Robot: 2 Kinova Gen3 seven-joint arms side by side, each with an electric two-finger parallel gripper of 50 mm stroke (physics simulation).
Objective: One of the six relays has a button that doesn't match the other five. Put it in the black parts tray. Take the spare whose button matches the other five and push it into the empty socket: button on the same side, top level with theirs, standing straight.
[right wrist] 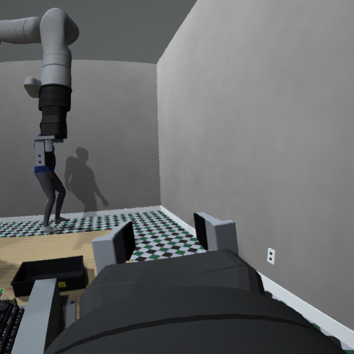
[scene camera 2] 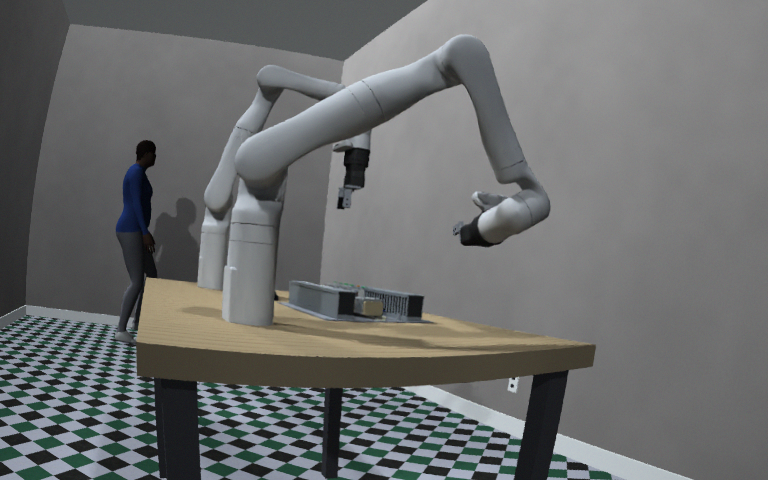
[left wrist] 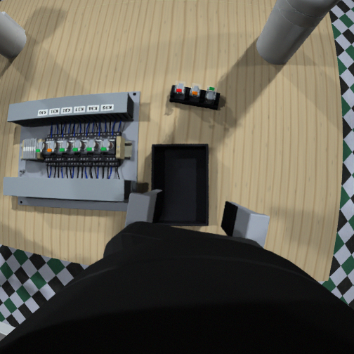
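Seen in the pictures: left gripper, between the fingertips: (scene camera 2: 343, 208); right gripper, between the fingertips: (scene camera 2: 464, 231); left arm's base, origin of its link: (scene camera 2: 210, 287); right arm's base, origin of its link: (scene camera 2: 248, 321).
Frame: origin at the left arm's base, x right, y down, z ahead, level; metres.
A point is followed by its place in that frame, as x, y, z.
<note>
In the left wrist view, six relays stand in a row on the grey panel (left wrist: 131, 172). The second from the left, an orange-button relay (left wrist: 51, 145), differs from the green-button ones, such as the rightmost relay (left wrist: 105, 145). A black holder (left wrist: 195, 103) carries a red-button spare (left wrist: 180, 89), an orange-button spare (left wrist: 195, 92) and a green-button spare (left wrist: 211, 94). The black parts tray (left wrist: 182, 180) (right wrist: 50, 270) is empty. My left gripper (left wrist: 192, 208) (scene camera 2: 344, 199) {0.150, -0.280, 0.377} is open and empty, high above the tray. My right gripper (right wrist: 164, 230) (scene camera 2: 457, 228) {0.502, -0.224, 0.589} is open and empty, raised high and pointing sideways.
Grey wire ducts (left wrist: 70, 109) (scene camera 2: 317, 298) {0.491, -0.035, 0.232} flank the relay row above and below, with blue and black wires between. Arm bases stand on the wooden table (scene camera 2: 362, 342) {0.883, 0.000, 0.206} (left wrist: 280, 150). A person (scene camera 2: 134, 198) stands beyond the table.
</note>
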